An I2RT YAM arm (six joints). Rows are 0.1 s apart.
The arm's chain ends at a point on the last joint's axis. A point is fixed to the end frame.
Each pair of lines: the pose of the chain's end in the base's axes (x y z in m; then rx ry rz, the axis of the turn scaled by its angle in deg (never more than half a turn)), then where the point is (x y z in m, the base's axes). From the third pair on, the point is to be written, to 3 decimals.
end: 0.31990 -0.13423 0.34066 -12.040 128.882 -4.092
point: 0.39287 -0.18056 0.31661
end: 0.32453 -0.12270 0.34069 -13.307 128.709 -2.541
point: 0.39864 -0.16687 0.31608
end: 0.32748 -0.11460 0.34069 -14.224 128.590 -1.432
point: 0.402 -0.157 0.316
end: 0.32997 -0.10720 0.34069 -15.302 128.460 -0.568
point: 0.406 -0.148 0.315
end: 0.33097 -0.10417 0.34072 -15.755 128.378 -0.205
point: 0.407 -0.145 0.315
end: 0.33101 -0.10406 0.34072 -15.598 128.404 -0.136
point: 0.407 -0.145 0.315
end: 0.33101 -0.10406 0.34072 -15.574 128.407 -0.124
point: 0.407 -0.145 0.315
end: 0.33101 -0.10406 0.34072 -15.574 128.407 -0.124
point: 0.407 -0.145 0.315
